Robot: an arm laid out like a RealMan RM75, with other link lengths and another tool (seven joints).
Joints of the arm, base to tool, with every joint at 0 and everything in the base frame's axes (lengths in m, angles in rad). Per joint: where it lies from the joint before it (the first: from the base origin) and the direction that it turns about. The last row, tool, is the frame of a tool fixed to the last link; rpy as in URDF.
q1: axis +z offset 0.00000 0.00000 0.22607
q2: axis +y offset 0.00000 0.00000 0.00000
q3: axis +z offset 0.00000 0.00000 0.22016
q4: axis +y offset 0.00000 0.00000 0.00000
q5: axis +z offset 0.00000 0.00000 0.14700
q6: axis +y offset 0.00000 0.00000 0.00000
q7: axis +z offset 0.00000 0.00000 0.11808
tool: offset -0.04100 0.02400 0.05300 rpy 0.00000 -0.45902 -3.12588
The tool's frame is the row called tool.
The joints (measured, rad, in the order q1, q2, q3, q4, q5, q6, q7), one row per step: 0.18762, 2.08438, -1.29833, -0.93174, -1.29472, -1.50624, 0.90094; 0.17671, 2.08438, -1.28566, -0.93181, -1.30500, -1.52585, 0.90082; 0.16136, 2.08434, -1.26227, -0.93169, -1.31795, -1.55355, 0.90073; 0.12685, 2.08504, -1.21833, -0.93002, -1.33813, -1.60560, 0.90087; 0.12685, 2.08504, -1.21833, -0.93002, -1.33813, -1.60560, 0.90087; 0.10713, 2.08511, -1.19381, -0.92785, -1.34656, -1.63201, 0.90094; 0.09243, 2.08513, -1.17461, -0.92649, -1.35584, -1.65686, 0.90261; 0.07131, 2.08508, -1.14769, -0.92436, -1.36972, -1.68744, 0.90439; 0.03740, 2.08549, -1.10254, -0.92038, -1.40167, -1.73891, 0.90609; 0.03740, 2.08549, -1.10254, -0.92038, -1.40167, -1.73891, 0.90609; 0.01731, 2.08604, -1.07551, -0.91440, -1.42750, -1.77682, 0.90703; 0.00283, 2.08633, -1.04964, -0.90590, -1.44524, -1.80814, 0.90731
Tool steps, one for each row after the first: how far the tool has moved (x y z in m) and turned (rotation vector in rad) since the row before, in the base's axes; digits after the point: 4 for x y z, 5 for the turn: 0.0025, -0.0034, 0.0012, -0.00470, 0.00054, -0.00141; 0.0037, -0.0040, 0.0027, -0.00146, 0.00300, -0.00519; 0.0075, -0.0083, 0.0054, -0.00183, 0.01032, -0.01747; 0.0000, 0.0000, 0.0000, 0.00000, 0.00000, 0.00000; 0.0042, -0.0043, 0.0032, 0.00143, 0.00704, -0.01342; 0.0030, -0.0042, 0.0024, -0.00345, 0.00550, -0.00734; 0.0045, -0.0055, 0.0030, -0.00295, 0.00516, -0.01392; 0.0074, -0.0100, 0.0037, -0.01032, 0.00279, -0.02167; 0.0000, 0.0000, 0.0000, 0.00000, 0.00000, 0.00000; 0.0043, -0.0077, 0.0015, -0.01622, 0.00252, -0.01079; 0.0033, -0.0057, 0.0020, -0.00918, 0.00680, -0.01111
